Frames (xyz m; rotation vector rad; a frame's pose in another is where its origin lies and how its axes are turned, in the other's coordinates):
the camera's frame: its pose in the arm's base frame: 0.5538 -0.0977 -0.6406 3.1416 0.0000 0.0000
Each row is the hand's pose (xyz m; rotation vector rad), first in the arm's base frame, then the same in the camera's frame.
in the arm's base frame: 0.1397 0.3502 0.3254 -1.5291 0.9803 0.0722
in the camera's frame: -0.4141 -0.4479 -0.9660 1.3888 -0.0708 0.9612
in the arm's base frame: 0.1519 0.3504 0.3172 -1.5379 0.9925 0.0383
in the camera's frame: -0.4019 -0.4481 -0.9578 1.3759 -0.0374 0.9702
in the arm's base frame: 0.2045 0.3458 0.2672 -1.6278 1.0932 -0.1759
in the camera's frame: -0.3493 -0.4435 -0.9078 1.2382 0.1665 1.0348
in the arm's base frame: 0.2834 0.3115 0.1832 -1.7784 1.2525 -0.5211
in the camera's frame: -0.2704 -0.4092 -0.8238 0.9681 0.4640 1.1153
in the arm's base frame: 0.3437 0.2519 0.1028 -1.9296 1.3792 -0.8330
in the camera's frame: -0.2101 -0.3496 -0.7434 0.6798 0.6940 1.1490
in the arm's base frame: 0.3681 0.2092 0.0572 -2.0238 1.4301 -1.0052
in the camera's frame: -0.1857 -0.3069 -0.6978 0.5087 0.8033 1.1429
